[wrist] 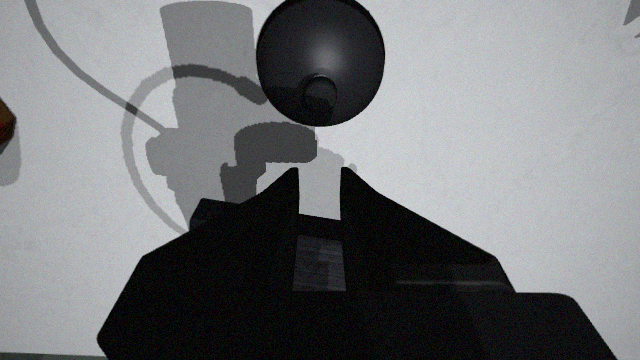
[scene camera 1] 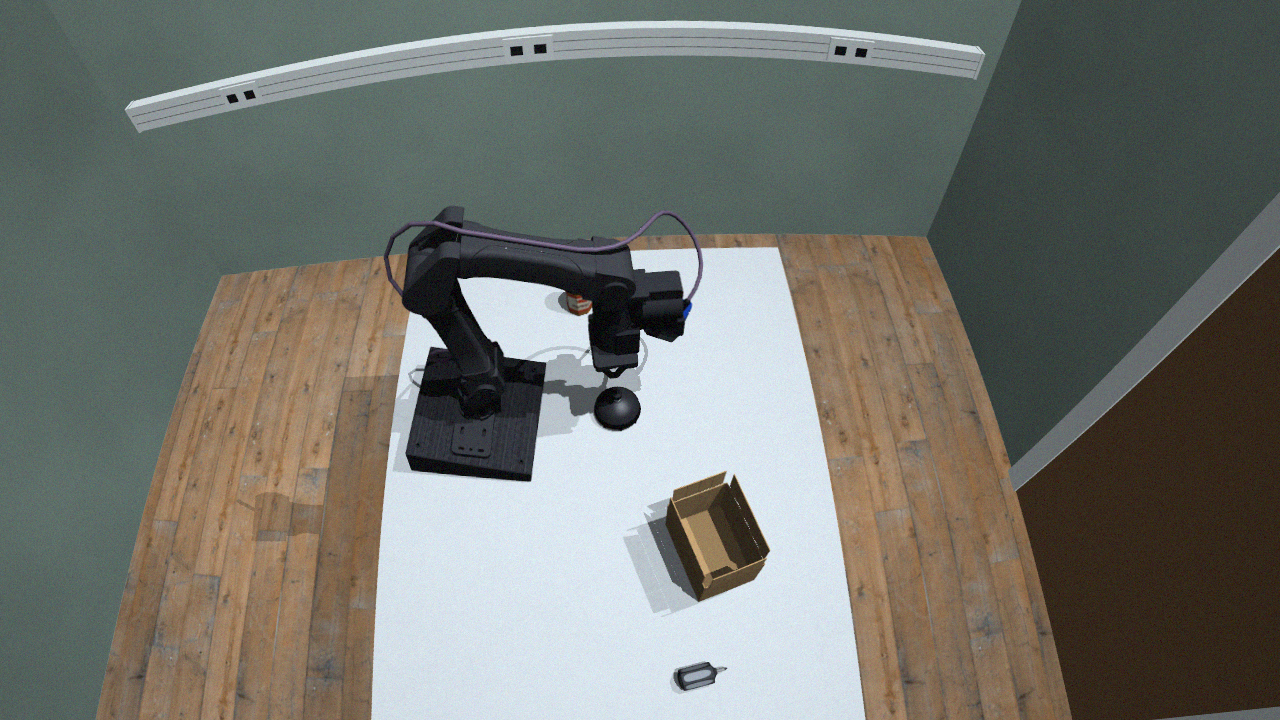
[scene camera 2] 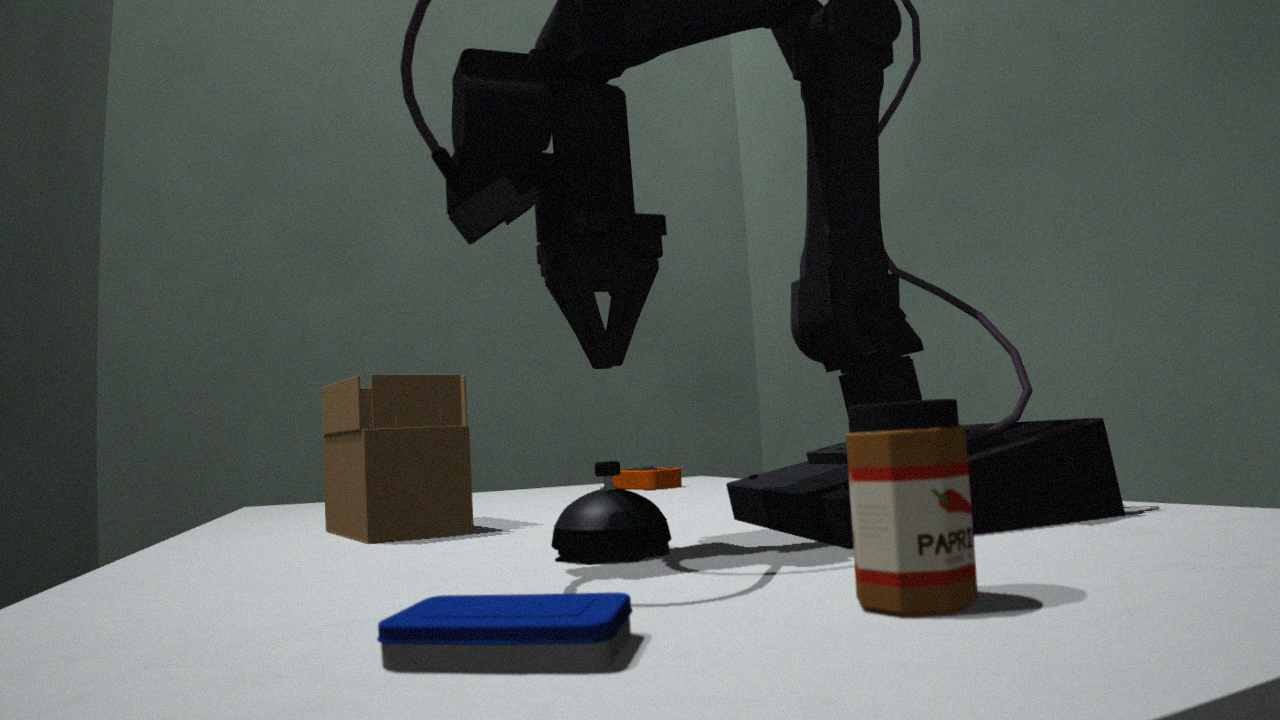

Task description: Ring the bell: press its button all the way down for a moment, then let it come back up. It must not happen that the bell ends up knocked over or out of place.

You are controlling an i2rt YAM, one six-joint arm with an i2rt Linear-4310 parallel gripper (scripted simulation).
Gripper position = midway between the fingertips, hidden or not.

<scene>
I see my gripper (scene camera 2: 607, 367), a bell (scene camera 2: 599, 527) and a blue tin (scene camera 2: 585, 632).
The bell also shows in the wrist view (wrist: 349, 49) and in scene camera 1 (scene camera 1: 620, 414). My gripper also shows in the wrist view (wrist: 319, 181) and in scene camera 1 (scene camera 1: 612, 372). The wrist view misses the blue tin: it is out of frame.
</scene>
